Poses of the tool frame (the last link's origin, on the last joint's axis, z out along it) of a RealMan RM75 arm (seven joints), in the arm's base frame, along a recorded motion.
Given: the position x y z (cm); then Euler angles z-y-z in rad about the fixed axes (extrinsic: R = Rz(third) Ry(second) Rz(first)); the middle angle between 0 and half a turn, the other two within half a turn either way.
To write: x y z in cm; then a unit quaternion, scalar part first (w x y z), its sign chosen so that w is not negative. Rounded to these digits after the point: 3 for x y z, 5 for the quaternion.
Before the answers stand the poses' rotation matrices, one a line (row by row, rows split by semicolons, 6 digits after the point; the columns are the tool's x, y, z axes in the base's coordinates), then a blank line. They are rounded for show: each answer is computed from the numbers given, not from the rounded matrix.
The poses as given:
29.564 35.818 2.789 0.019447 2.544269 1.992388
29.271 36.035 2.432 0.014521 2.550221 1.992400
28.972 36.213 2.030 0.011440 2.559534 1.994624
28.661 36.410 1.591 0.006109 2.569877 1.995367
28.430 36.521 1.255 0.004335 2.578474 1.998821
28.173 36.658 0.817 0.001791 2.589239 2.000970
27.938 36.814 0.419 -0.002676 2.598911 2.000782
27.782 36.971 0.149 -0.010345 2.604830 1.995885
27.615 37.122 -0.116 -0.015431 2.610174 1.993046
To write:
0.320548 -0.918846 -0.230154; -0.762259 -0.394465 0.513184; -0.562325 0.010937 -0.826844
0.326444 -0.917271 -0.228143; -0.763344 -0.398182 0.508682; -0.557441 0.008095 -0.830177
0.333083 -0.915392 -0.226084; -0.766078 -0.402515 0.501104; -0.549709 0.006289 -0.835333
0.340849 -0.913315 -0.222885; -0.768811 -0.407241 0.493037; -0.541066 0.003305 -0.840974
0.347037 -0.911300 -0.221578; -0.771103 -0.411736 0.485668; -0.533821 0.002314 -0.845594
0.353385 -0.909528 -0.218812; -0.774479 -0.415642 0.476889; -0.524691 0.000940 -0.851292
0.359398 -0.908013 -0.215280; -0.777259 -0.418939 0.469424; -0.516432 -0.001382 -0.856327
0.363810 -0.907287 -0.210884; -0.778579 -0.420478 0.465847; -0.511329 -0.005290 -0.859369
0.367329 -0.906609 -0.207676; -0.779954 -0.421899 0.462248; -0.506697 -0.007819 -0.862089

29.564 35.818 2.789 0.15751 -0.79716 0.52722 0.24853
29.271 36.035 2.432 0.15659 -0.79919 0.52573 0.24574
28.972 36.213 2.030 0.15430 -0.80171 0.52434 0.24192
28.661 36.410 1.591 0.15218 -0.80453 0.52271 0.23739
28.430 36.521 1.255 0.14976 -0.80690 0.52125 0.23404
28.173 36.658 0.817 0.14701 -0.80937 0.52016 0.22965
27.938 36.814 0.419 0.14503 -0.81158 0.51913 0.22540
27.782 36.971 0.149 0.14488 -0.81297 0.51843 0.22209
27.615 37.122 -0.116 0.14434 -0.81414 0.51790 0.21936

